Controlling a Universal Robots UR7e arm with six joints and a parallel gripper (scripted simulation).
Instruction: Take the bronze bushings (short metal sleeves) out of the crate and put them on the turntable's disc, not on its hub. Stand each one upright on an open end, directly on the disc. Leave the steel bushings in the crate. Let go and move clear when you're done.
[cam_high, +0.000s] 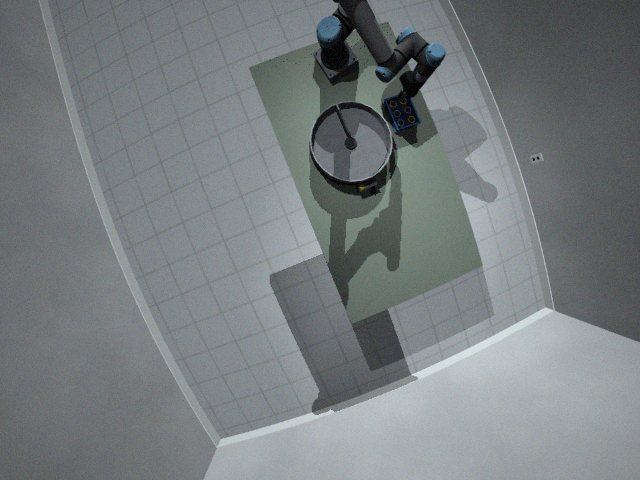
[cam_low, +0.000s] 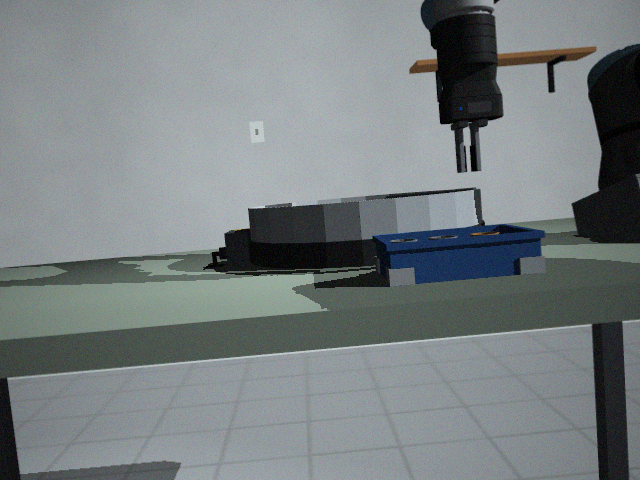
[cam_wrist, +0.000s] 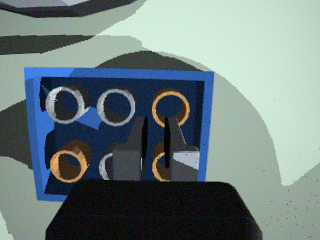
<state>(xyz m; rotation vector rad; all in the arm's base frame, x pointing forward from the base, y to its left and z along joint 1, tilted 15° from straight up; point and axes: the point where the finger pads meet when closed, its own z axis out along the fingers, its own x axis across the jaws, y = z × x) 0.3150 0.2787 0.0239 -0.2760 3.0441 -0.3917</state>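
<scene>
The crate is 120 mm below my hand, 40 mm to the left of it and 30 mm ahead of it. Round my hand: turntable disc: 290 mm to the right, 160 mm ahead, 90 mm below.
</scene>
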